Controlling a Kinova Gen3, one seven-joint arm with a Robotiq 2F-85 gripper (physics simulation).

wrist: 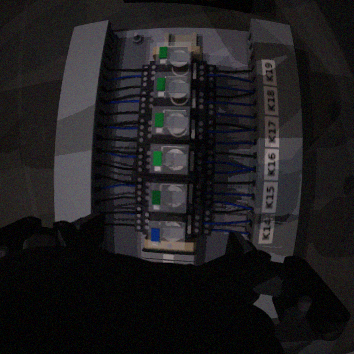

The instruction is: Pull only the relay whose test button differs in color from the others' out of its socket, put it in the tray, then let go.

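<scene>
The relay with the blue test button is the lowest of the row in the wrist view, beside the label K14, and sits in its socket. The other relays, such as the one beside K15 and the one beside K16, have green buttons and are seated above it in a column. My gripper is open and empty, with its dark fingertips on either side of the blue-button relay in the picture. Its height above the relay is hard to tell. The tray cannot be made out.
Light grey wire ducts run along the left and right of the sockets, with black and blue wires between. Labels K14 to K19 are on the right duct. A rail end block lies just below the blue-button relay. A dark edge crosses the top.
</scene>
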